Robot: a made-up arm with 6 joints.
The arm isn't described. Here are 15 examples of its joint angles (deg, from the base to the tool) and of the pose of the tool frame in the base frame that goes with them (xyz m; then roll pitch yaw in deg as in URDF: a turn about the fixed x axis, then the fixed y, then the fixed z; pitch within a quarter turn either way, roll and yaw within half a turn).
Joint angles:
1: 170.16 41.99 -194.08 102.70 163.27 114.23
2: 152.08 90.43 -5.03 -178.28 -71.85 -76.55
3: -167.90 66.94 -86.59 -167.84 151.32 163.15
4: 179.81 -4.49 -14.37 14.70 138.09 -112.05
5: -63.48 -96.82 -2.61 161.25 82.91 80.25
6: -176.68 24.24 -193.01 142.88 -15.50 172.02
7: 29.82 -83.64 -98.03 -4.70 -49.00 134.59
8: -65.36 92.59 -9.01 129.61 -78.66 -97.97
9: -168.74 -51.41 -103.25 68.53 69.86 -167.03
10: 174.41 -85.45 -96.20 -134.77 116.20 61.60
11: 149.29 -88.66 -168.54 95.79 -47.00 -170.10
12: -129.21 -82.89 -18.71 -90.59 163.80 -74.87
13: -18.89 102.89 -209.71 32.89 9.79 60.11
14: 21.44 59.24 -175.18 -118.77 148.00 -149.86
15: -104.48 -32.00 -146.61 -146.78 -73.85 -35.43
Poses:
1: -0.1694 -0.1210 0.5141 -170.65 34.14 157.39
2: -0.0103 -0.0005 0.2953 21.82 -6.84 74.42
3: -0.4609 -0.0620 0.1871 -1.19 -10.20 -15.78
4: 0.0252 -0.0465 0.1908 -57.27 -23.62 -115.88
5: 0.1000 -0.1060 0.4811 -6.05 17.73 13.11
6: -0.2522 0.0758 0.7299 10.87 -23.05 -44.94
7: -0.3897 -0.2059 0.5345 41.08 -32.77 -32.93
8: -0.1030 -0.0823 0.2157 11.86 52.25 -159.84
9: -0.0044 -0.0938 0.7536 74.47 52.19 -28.78
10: 0.3969 0.0909 0.5589 -120.16 -23.85 -36.54
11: 0.4886 -0.0760 0.2933 -77.08 4.20 -71.46
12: -0.0718 0.1506 0.3737 120.80 68.19 -173.74
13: 0.4933 -0.2193 0.3902 -81.46 1.80 -103.26
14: 0.3268 -0.0362 0.5029 -110.39 66.02 120.67
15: 0.0865 -0.0428 0.5896 -64.78 52.63 -140.95
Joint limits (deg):
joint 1: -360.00..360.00
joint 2: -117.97..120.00
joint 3: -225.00..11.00
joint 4: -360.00..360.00
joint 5: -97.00..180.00
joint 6: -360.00..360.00
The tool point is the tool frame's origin. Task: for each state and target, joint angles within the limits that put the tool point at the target. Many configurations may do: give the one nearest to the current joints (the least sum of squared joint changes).
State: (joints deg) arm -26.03 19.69 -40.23 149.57 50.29 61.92
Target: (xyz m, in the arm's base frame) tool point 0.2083 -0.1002 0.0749
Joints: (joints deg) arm -21.55 -11.83 -18.35 152.03 27.05 61.92
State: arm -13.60 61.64 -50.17 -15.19 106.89 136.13
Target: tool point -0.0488 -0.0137 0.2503
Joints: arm -12.28 70.97 -13.98 -7.47 138.59 136.13
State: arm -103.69 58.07 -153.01 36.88 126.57 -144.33
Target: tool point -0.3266 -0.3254 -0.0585
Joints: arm -142.87 90.28 -149.90 24.02 93.46 -144.33
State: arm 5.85 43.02 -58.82 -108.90 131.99 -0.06
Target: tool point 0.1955 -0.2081 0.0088
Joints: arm -7.85 62.11 -47.54 -103.69 121.76 -0.06
